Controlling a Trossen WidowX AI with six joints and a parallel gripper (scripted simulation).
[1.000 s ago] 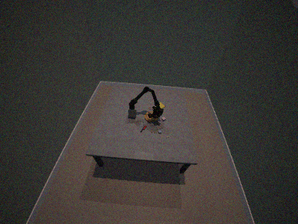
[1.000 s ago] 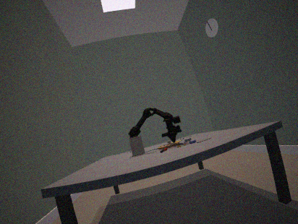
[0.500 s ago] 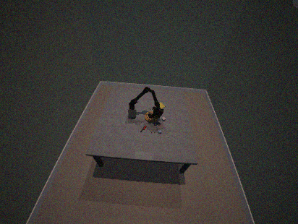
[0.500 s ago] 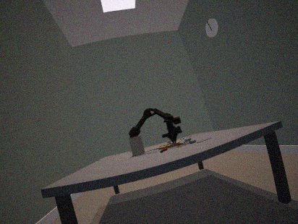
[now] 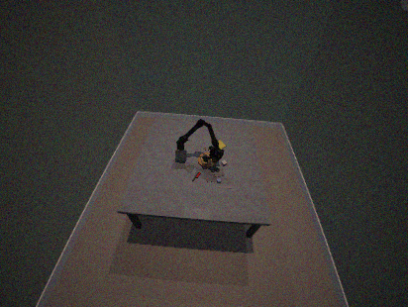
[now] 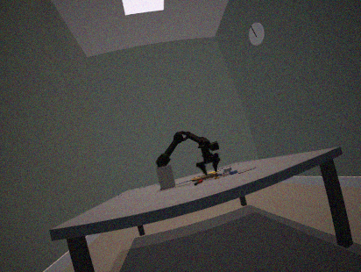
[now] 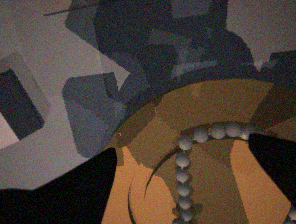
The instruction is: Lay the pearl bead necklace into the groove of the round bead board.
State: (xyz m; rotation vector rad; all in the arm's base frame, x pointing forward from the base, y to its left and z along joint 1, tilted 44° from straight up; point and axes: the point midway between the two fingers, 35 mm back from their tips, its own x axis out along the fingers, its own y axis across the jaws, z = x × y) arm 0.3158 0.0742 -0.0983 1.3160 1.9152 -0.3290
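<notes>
My gripper tip is now 9 cm short of the grey flat piece, 11 cm to the left of it and 2 cm above it. Round my gripper tip: red tool (12 cm behind, 18 cm to the right, 1 cm below); bluish piece (10 cm ahead, 20 cm to the right, 1 cm below); yellow object (6 cm ahead, 31 cm to the left, 2 cm below).
</notes>
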